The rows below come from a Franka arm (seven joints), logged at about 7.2 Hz.
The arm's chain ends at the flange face. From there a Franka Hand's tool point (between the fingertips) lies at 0.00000 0.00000 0.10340 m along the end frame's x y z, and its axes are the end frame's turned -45 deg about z.
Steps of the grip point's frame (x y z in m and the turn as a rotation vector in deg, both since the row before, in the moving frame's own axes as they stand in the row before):
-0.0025, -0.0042, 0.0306, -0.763, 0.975, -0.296
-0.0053, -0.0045, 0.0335, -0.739, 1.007, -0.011
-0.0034, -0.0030, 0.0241, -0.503, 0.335, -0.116
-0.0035, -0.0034, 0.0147, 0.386, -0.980, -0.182
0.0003, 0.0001, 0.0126, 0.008, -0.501, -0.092
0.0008, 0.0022, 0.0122, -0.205, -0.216, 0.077
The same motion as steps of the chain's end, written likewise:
-0.0070, -0.0009, 0.0306, 0.150, 1.229, -0.296
-0.0092, 0.0009, 0.0335, 0.190, 1.235, -0.011
-0.0056, 0.0001, 0.0241, -0.119, 0.593, -0.116
-0.0031, -0.0007, 0.0147, -0.420, -0.966, -0.182
0.0009, -0.0008, 0.0126, -0.349, -0.360, -0.092
0.0021, 0.0005, 0.0122, -0.298, -0.008, 0.077

